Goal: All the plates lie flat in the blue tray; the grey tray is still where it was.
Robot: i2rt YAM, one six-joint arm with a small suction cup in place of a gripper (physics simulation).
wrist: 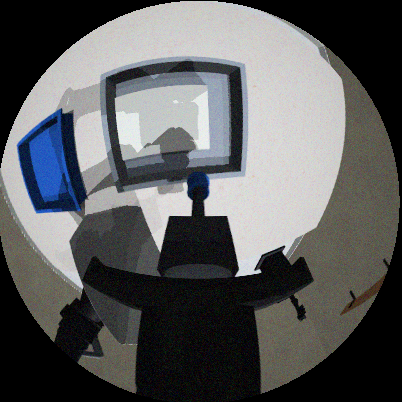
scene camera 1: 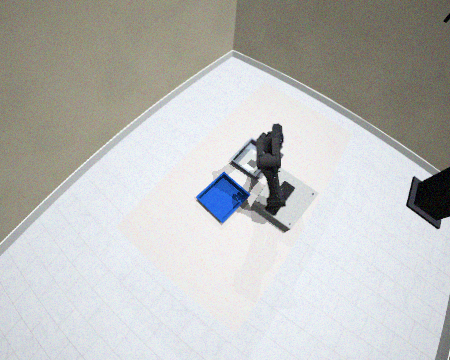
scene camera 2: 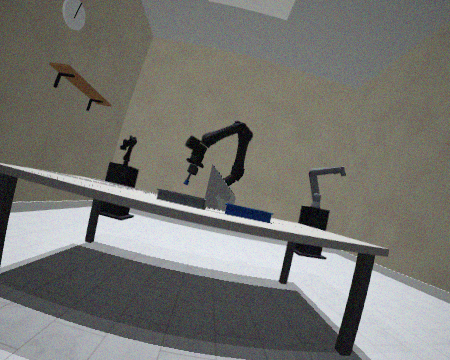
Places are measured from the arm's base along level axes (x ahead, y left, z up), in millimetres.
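Pixels of known places: hand at its tool point: (wrist: 197, 181) (scene camera 2: 185, 184); arm's base at its link origin: (scene camera 1: 279, 198) (scene camera 2: 224, 183).
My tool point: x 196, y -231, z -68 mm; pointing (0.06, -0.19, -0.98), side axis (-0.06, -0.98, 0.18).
Note:
Ahead of a thing's pixels: the offset from my tool point to its top centre. Level surfaces: height alone.
The grey tray {dx +90, dy +18, dz -57 mm} (scene camera 1: 241, 150) (scene camera 2: 180, 198) (wrist: 245, 120) stands on the table. A white square plate {dx +91, dy +42, dz -80 mm} (scene camera 1: 243, 160) (wrist: 165, 110) lies flat inside it, partly in the arm's shadow; whether others lie under it cannot be told. The blue tray {dx +82, dy +372, dz -57 mm} (scene camera 1: 217, 197) (scene camera 2: 248, 213) (wrist: 45, 165) stands apart beside the grey tray, and no plate shows in it. My suction cup (scene camera 2: 186, 182) (wrist: 198, 185), blue at the tip, is open and carries nothing. It hangs above the table by the grey tray's near side. In scene camera 1 the arm hides the cup and part of the grey tray.
My arm (scene camera 1: 270, 155) (scene camera 2: 242, 145) rises from a grey base plate (scene camera 1: 300, 197) close to both trays. A grey slanted panel (scene camera 2: 216, 192) stands between the arm and the trays. Black pedestals (scene camera 2: 121, 175) (scene camera 2: 314, 225) with small arms stand beyond the table {dz -107 mm} (scene camera 2: 325, 235).

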